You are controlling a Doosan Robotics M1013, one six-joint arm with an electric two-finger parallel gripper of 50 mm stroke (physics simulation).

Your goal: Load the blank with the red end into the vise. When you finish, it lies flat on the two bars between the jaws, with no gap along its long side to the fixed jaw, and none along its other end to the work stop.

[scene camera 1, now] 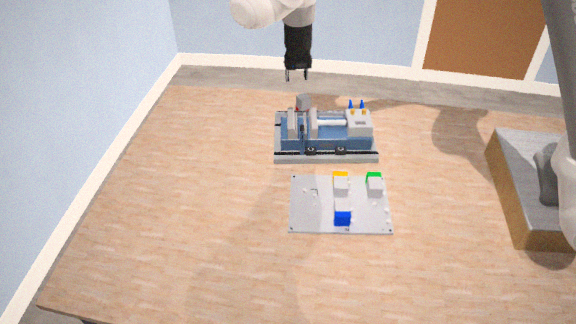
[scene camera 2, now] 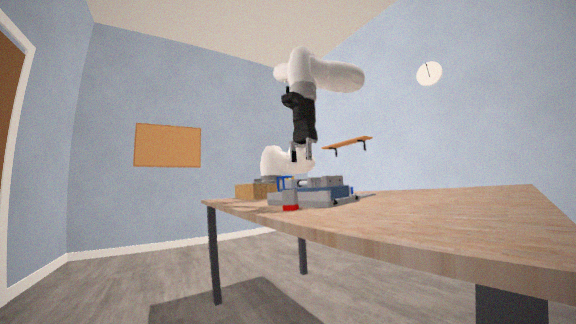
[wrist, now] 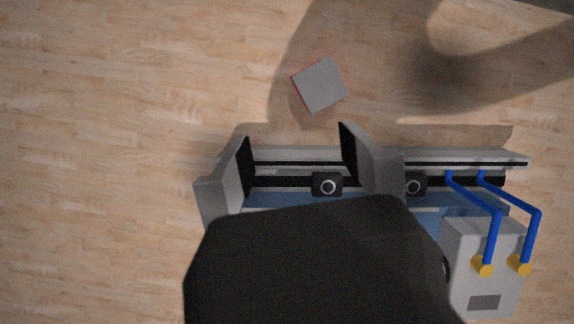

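The blank with the red end (scene camera 1: pixel 303 102) (scene camera 2: pixel 290 198) (wrist: pixel 320 85) stands upright on the table behind the vise, red end down, turned at an angle to the vise in the wrist view. The vise (scene camera 1: pixel 340 142) (wrist: pixel 425 204) has a blue body; its left jaw (scene camera 1: pixel 291 123) and right jaw (scene camera 1: pixel 313 123) stand apart. No blank shows between them in scene camera 1. The bars and the work stop cannot be made out clearly. My gripper (scene camera 1: pixel 296 79) (scene camera 2: pixel 301 160) (wrist: pixel 295 147) is open and empty, pointing down, above the height of the blank and vise. Its black body hides much of the vise in the wrist view.
A grey board (scene camera 1: pixel 310 215) in front of the vise holds blanks with a yellow end (scene camera 1: pixel 340 186), a green end (scene camera 1: pixel 375 187) and a blue end (scene camera 1: pixel 342 218). Blue hoses (wrist: pixel 492 240) rise by the vise's grey end block (scene camera 1: pixel 359 125). The robot's pedestal (scene camera 1: pixel 505 185) is at the right.
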